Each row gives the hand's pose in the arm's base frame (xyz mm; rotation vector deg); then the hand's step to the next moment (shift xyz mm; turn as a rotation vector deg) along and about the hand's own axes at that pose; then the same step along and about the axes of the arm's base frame.
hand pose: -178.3 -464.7 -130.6 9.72 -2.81 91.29
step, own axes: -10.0 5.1 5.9 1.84 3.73 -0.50
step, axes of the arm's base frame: -4.4 -10.9 4.8 -3.79 1.77 0.04
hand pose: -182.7 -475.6 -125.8 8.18 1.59 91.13
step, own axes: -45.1 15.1 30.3 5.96 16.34 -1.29
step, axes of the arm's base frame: -10.9 -47.5 28.3 -16.49 5.61 0.91
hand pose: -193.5 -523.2 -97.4 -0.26 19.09 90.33
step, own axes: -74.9 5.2 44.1 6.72 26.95 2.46
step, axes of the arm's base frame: 6.9 -63.7 58.9 -26.13 7.20 6.54
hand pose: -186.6 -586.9 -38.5 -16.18 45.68 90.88
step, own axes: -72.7 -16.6 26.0 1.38 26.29 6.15
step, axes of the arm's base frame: 36.7 -40.1 57.3 -23.50 5.38 12.23
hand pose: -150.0 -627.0 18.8 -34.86 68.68 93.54
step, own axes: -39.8 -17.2 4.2 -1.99 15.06 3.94
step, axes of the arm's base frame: 31.8 -12.1 27.2 -12.31 2.31 9.45
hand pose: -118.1 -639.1 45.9 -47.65 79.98 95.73
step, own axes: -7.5 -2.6 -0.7 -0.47 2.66 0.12
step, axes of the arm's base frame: 5.8 -1.7 5.2 -2.12 -0.18 1.67
